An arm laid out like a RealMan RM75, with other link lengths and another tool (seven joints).
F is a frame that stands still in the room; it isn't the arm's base.
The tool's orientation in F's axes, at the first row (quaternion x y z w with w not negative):
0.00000 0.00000 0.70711 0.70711
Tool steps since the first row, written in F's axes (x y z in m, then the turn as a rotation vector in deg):
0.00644 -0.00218 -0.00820 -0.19 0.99 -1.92
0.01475 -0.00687 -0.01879 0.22 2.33 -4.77
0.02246 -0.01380 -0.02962 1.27 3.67 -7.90
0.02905 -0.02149 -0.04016 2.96 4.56 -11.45
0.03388 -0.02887 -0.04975 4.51 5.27 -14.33
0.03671 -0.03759 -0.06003 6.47 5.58 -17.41
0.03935 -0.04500 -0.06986 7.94 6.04 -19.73
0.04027 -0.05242 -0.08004 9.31 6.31 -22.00
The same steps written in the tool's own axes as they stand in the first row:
-0.00218 -0.00644 -0.00820 0.99 0.19 -1.92
-0.00687 -0.01475 -0.01879 2.33 -0.22 -4.77
-0.01380 -0.02246 -0.02962 3.67 -1.27 -7.90
-0.02149 -0.02905 -0.04016 4.56 -2.96 -11.45
-0.02887 -0.03388 -0.04975 5.27 -4.51 -14.33
-0.03759 -0.03671 -0.06003 5.58 -6.47 -17.41
-0.04500 -0.03935 -0.06986 6.04 -7.94 -19.73
-0.05242 -0.04027 -0.08004 6.31 -9.31 -22.00

